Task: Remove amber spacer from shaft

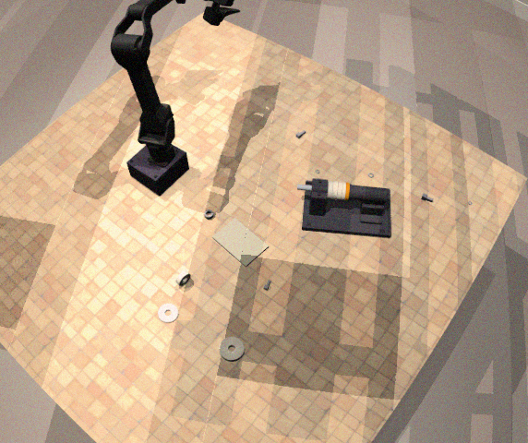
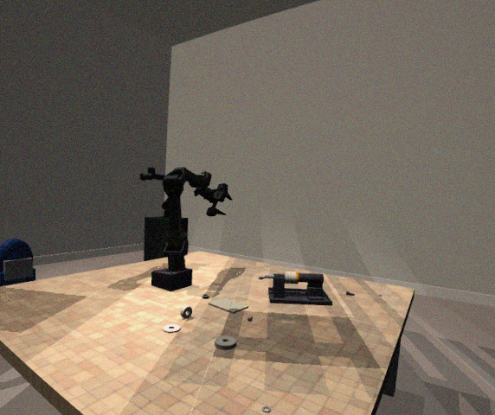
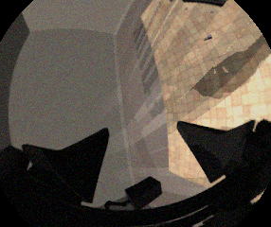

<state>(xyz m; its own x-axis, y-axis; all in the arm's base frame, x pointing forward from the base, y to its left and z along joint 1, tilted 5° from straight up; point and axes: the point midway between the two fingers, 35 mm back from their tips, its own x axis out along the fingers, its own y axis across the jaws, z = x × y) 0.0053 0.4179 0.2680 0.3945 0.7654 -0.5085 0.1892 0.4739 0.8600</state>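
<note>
Right now my gripper tip is 44 cm short of the grey shaft, 34 cm to the left of it and 24 cm above it. Round my gripper tip: white spacer (45 cm ahead, 33 cm to the right, 24 cm below); pale flat card (54 cm to the right, 32 cm below, 30 cm ahead); amber spacer (48 cm ahead, 32 cm to the right, 24 cm below).
</note>
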